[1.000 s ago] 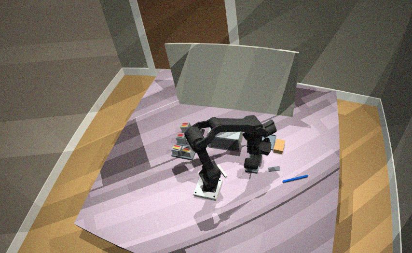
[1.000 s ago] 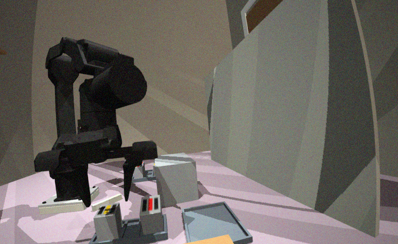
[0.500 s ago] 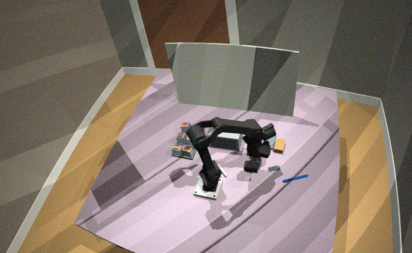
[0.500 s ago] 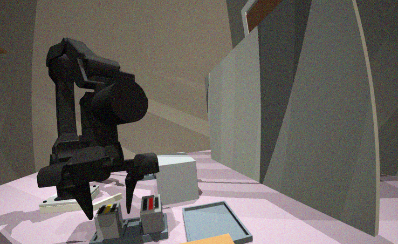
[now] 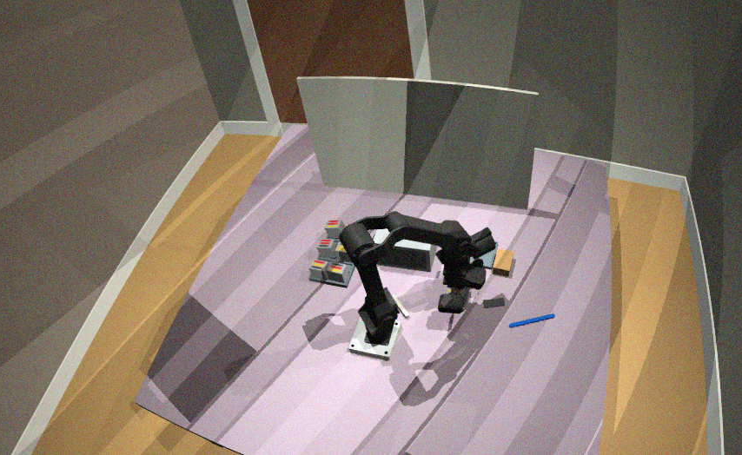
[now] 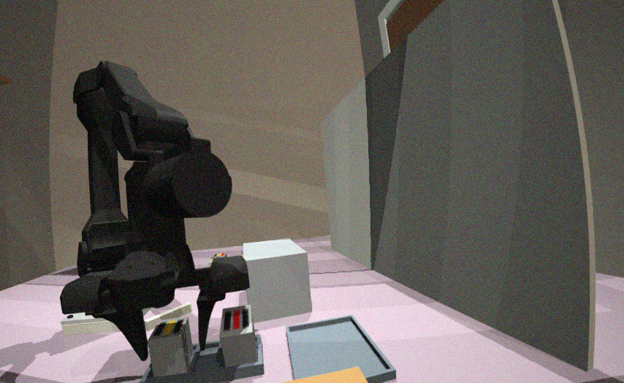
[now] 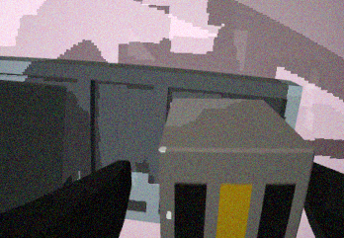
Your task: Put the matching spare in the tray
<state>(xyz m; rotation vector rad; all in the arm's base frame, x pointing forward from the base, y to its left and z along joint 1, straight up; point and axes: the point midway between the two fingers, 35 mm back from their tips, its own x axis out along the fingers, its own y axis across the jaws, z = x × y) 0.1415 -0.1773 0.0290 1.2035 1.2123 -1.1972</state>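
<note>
The slotted holder lies 40 mm ahead of my gripper tip and 10 mm below it. Round my gripper tip: blue stick: 40 mm behind, 230 mm to the right, 10 mm below; blue-grey tray: 180 mm ahead, 30 mm to the right, 20 mm below; tan block: 140 mm ahead, 130 mm to the right.
</note>
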